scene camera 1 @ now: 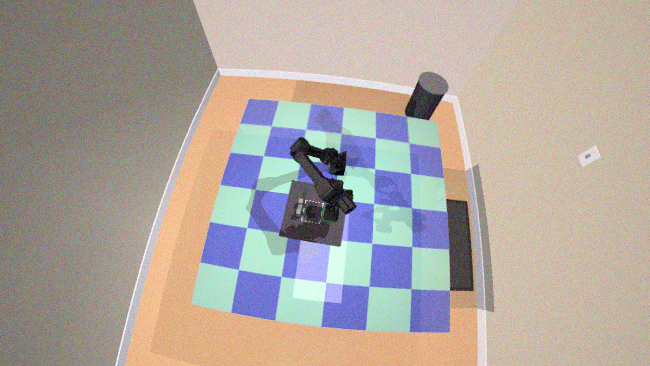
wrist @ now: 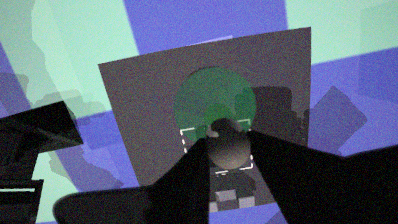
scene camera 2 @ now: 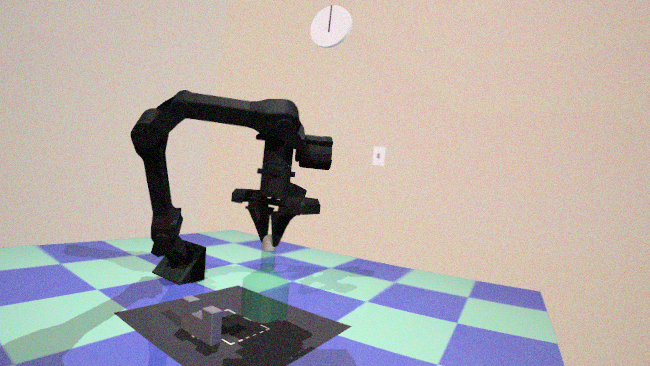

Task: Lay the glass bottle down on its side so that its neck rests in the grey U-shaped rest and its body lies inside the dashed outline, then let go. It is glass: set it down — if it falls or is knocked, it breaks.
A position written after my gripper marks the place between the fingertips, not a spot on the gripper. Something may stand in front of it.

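My gripper (scene camera 2: 269,244) is visible, and the wrist view has my gripper (wrist: 226,140) as well. There's a dark mat (scene camera 1: 292,227), and you get the mat (wrist: 142,89) from the wrist too, along with a green glass bottle (wrist: 218,104).
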